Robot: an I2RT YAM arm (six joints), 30 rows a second.
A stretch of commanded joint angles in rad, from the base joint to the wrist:
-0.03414, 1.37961, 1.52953, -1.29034, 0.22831, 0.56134
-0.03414, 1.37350, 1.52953, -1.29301, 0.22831, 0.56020
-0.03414, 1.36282, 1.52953, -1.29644, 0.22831, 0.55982
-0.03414, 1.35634, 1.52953, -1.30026, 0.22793, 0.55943
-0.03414, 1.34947, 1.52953, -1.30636, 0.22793, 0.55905
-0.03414, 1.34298, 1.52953, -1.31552, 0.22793, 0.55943
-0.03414, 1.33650, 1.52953, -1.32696, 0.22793, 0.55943
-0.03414, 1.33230, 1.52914, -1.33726, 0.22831, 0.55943
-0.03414, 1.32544, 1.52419, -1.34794, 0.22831, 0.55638
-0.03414, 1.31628, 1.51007, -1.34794, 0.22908, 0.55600
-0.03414, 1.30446, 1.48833, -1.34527, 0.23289, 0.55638
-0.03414, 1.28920, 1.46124, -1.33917, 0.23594, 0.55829
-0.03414, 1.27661, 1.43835, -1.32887, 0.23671, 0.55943
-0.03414, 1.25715, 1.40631, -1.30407, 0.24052, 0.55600
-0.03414, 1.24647, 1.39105, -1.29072, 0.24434, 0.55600
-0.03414, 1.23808, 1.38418, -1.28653, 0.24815, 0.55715
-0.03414, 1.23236, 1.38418, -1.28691, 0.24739, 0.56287
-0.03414, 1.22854, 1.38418, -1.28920, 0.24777, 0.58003
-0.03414, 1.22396, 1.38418, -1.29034, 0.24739, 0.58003
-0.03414, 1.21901, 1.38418, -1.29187, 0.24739, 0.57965
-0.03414, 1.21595, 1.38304, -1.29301, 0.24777, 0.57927
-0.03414, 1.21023, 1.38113, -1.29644, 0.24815, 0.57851
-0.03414, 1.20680, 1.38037, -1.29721, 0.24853, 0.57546
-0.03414, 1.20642, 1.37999, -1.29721, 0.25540, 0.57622
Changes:
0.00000, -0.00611, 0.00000, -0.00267, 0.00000, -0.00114
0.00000, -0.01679, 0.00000, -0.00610, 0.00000, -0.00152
0.00000, -0.02327, 0.00000, -0.00992, -0.00038, -0.00191
0.00000, -0.03014, 0.00000, -0.01602, -0.00038, -0.00229
0.00000, -0.03663, 0.00000, -0.02518, -0.00038, -0.00191
0.00000, -0.04311, 0.00000, -0.03662, -0.00038, -0.00191
0.00000, -0.04731, -0.00039, -0.04692, 0.00000, -0.00191
0.00000, -0.05417, -0.00534, -0.05760, 0.00000, -0.00496
0.00000, -0.06333, -0.01946, -0.05760, 0.00077, -0.00534
0.00000, -0.07515, -0.04120, -0.05493, 0.00458, -0.00496
0.00000, -0.09041, -0.06829, -0.04883, 0.00763, -0.00305
0.00000, -0.10300, -0.09118, -0.03853, 0.00840, -0.00191
0.00000, -0.12246, -0.12322, -0.01373, 0.01221, -0.00534
0.00000, -0.13314, -0.13848, -0.00038, 0.01603, -0.00534
0.00000, -0.14153, -0.14535, 0.00381, 0.01984, -0.00419
0.00000, -0.14725, -0.14535, 0.00343, 0.01908, 0.00153
0.00000, -0.15107, -0.14535, 0.00114, 0.01946, 0.01869
0.00000, -0.15565, -0.14535, 0.00000, 0.01908, 0.01869
0.00000, -0.16060, -0.14535, -0.00153, 0.01908, 0.01831
0.00000, -0.16366, -0.14649, -0.00267, 0.01946, 0.01793
0.00000, -0.16938, -0.14840, -0.00610, 0.01984, 0.01717
0.00000, -0.17281, -0.14916, -0.00687, 0.02022, 0.01412
0.00000, -0.17319, -0.14954, -0.00687, 0.02709, 0.01488

